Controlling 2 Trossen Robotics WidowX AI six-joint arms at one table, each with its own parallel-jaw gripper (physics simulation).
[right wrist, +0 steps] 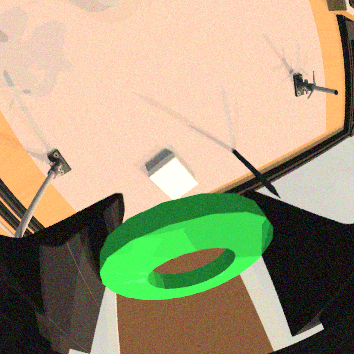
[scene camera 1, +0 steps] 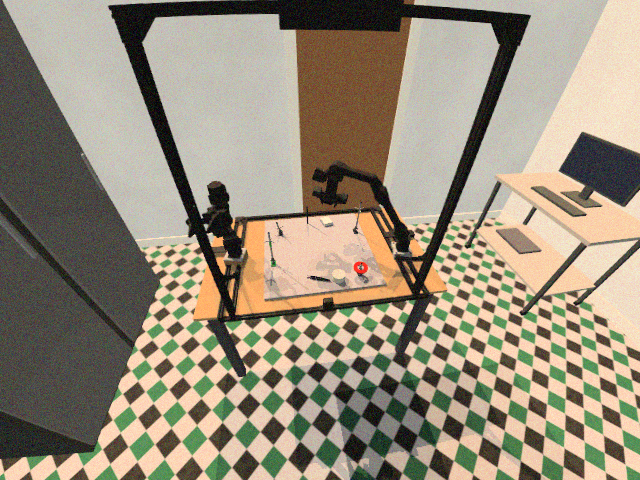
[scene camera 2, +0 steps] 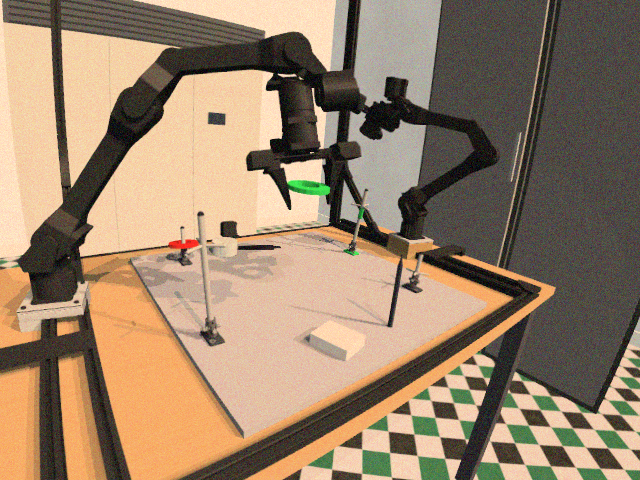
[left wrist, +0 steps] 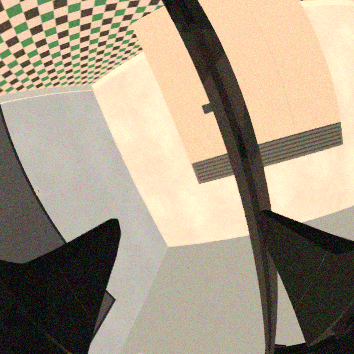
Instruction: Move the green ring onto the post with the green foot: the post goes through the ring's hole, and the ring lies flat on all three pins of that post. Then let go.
Path:
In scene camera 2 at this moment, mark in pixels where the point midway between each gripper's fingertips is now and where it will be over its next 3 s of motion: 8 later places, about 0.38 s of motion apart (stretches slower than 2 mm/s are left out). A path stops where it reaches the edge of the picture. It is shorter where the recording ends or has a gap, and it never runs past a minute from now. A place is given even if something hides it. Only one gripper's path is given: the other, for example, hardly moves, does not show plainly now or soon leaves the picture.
My right gripper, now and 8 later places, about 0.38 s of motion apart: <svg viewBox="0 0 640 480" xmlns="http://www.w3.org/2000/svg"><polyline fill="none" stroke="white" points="309,207 293,196 293,211 293,224 293,252 292,272 292,278 293,281 293,285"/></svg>

